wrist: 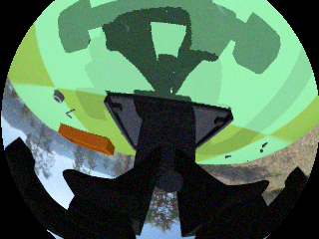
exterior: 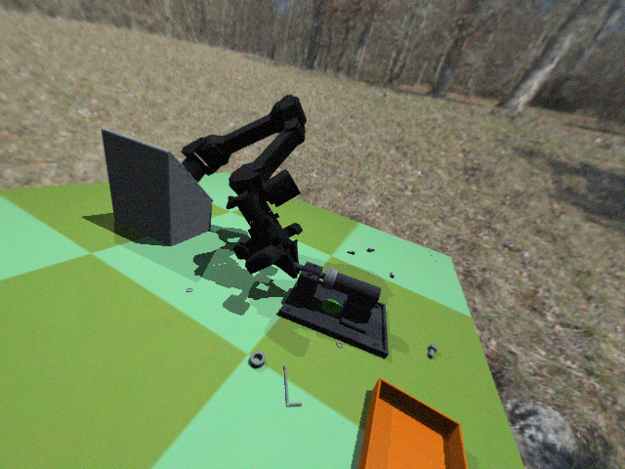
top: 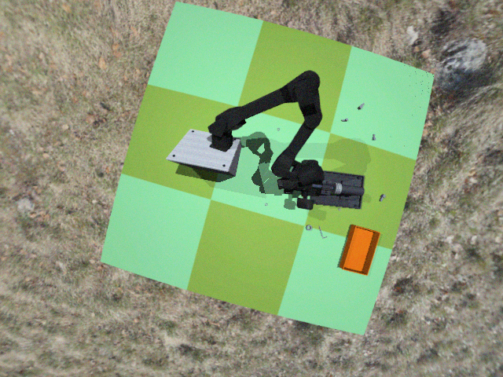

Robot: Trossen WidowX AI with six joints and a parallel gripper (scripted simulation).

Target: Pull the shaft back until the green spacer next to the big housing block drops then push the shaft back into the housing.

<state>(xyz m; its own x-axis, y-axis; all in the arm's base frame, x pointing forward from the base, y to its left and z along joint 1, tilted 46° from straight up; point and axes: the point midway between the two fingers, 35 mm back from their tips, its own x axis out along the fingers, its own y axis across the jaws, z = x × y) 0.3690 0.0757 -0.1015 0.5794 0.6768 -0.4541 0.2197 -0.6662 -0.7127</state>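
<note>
Now: the grey shaft 40 mm ahead of my gripper tip, 10 mm to the left of it and 20 mm above it. The rest, counted from my gripper tip: orange tray: 290 mm ahead, 200 mm to the right, 50 mm below; then light grey spacer: 70 mm ahead, 20 mm to the left, 20 mm above; then green spacer: 100 mm ahead, 20 mm to the left, 40 mm below.
</note>
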